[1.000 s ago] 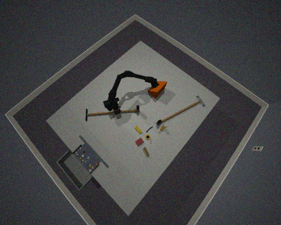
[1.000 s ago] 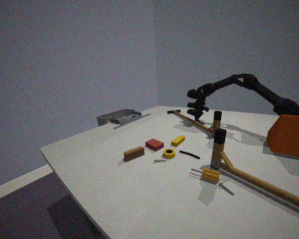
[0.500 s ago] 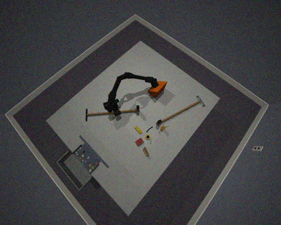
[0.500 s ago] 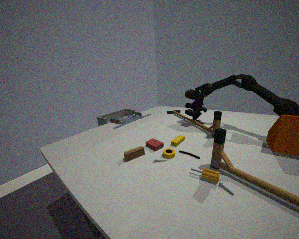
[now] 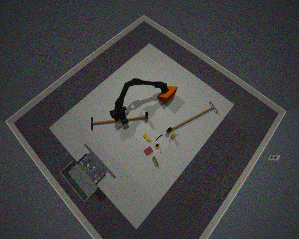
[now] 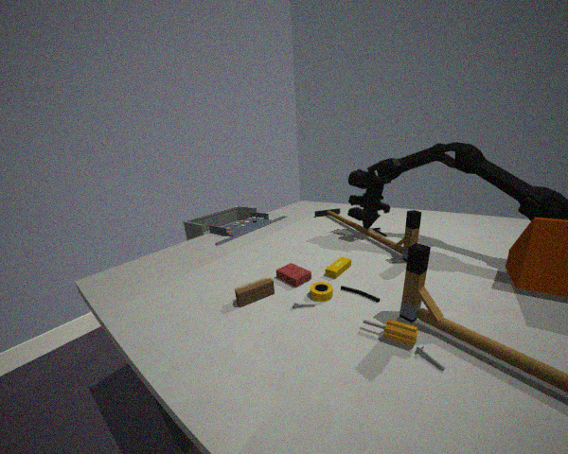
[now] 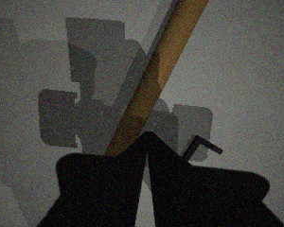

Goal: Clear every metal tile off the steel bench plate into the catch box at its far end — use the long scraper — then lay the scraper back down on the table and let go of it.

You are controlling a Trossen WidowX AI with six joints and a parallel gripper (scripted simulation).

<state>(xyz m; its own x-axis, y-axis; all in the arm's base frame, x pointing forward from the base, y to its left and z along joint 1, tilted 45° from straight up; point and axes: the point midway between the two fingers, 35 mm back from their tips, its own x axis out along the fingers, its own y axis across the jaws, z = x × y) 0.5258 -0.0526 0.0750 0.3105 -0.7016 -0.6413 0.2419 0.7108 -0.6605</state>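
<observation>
My gripper tip is 5 cm below the long scraper, 3 cm short of it and 1 cm to the right of it. From my gripper tip the other things lie so: red block (43 cm to the left, 1 cm ahead); then hex key (5 cm to the right, 4 cm behind, 1 cm below); then yellow block (33 cm to the left, 6 cm behind).
</observation>
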